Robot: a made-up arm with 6 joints.
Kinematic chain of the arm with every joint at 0, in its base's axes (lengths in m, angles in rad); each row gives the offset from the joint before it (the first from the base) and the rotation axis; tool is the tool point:
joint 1: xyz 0 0 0.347 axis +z
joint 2: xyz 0.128 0 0 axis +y
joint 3: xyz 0 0 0.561 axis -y
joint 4: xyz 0 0 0.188 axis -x
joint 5: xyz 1.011 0 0 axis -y
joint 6: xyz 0.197 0 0 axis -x
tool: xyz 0 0 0
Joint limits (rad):
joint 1: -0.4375..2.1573
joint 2: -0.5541..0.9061
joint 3: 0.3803..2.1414
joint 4: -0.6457..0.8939
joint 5: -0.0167..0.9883
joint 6: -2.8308..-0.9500
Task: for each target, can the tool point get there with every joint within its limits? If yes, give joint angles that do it. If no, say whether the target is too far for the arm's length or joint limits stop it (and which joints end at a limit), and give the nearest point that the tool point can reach.
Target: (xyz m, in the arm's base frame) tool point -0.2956 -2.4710 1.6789
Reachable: no: too far | nearest point -0.1564 -1.3077 1.2475 | short by 1.248 m
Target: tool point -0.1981 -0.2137 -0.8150
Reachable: no: joint limits stop it (at a limit: joint 2, joint 3, joint 5) | nearest point -0.9036 -0.9747 0.9890 | short by 2.081 m
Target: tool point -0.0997 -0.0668 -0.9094
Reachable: no: joint limits stop it (at a limit: joint 1, joint 2, joint 3, joint 5) | nearest point -0.9450 1.4217 0.2465 | short by 2.065 m
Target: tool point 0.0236 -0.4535 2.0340
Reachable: yes | joints 1.5941 -0.3707 1.3152 -0.2342 0.2886 -2.3043
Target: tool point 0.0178 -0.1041 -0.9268
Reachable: no: joint limits stop it (at a limit: joint 1, joint 2, joint 3, joint 5) | nearest point 1.5462 -0.7234 0.2465 | short by 2.024 m
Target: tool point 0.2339 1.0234 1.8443
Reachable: yes | joints 1.2718 0.6631 1.5035 0.7208 0.6429 -1.9336
